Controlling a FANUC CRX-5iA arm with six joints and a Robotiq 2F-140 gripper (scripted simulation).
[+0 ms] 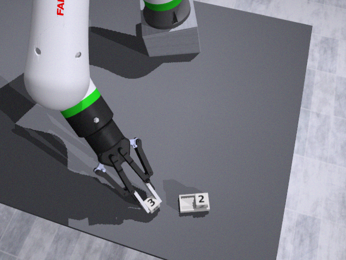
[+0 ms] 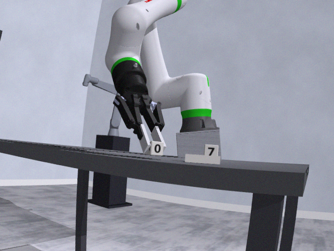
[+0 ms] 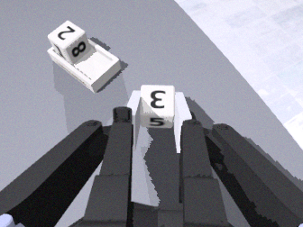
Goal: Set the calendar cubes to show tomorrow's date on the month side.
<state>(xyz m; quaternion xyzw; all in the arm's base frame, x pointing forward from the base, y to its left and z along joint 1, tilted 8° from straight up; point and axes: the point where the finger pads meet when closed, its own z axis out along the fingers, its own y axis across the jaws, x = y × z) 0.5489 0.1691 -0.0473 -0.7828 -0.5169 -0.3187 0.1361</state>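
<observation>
Now: hand 1 cm short of the cube, 2 cm to the right of it and 2 cm above it. Also, from my hand: tray (4 cm behind, 11 cm to the left, 3 cm below).
</observation>
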